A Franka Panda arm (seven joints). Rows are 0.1 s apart.
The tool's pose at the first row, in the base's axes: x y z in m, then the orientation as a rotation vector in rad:
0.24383, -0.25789, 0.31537, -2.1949, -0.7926, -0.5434
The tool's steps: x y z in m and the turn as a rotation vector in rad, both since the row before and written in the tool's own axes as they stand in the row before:
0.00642, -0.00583, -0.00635, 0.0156, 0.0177, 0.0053
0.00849, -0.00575, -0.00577, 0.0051, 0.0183, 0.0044
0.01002, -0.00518, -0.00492, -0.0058, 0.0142, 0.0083
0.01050, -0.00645, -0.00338, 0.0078, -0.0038, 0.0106
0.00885, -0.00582, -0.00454, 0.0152, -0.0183, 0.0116
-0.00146, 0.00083, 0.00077, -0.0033, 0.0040, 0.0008
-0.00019, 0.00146, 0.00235, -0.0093, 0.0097, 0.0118
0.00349, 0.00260, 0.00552, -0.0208, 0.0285, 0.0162
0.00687, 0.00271, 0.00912, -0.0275, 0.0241, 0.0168
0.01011, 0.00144, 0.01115, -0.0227, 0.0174, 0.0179
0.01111, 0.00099, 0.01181, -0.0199, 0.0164, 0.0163
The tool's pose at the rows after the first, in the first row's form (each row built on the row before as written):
0.24363, -0.25710, 0.32609, -2.1745, -0.7790, -0.5515
0.24507, -0.25543, 0.33765, -2.1631, -0.7649, -0.5658
0.24808, -0.25309, 0.34935, -2.1644, -0.7472, -0.5792
0.25084, -0.24884, 0.36108, -2.1616, -0.7384, -0.5660
0.25278, -0.24642, 0.37218, -2.1583, -0.7373, -0.5336
0.25234, -0.24674, 0.37041, -2.1599, -0.7338, -0.5389
0.25347, -0.24574, 0.36808, -2.1675, -0.7142, -0.5473
0.25859, -0.24176, 0.36536, -2.1786, -0.6778, -0.5784
0.26716, -0.23428, 0.36248, -2.1973, -0.6417, -0.6076
0.27818, -0.22403, 0.36104, -2.2141, -0.6082, -0.6269
0.29020, -0.21315, 0.36003, -2.2281, -0.5773, -0.6447

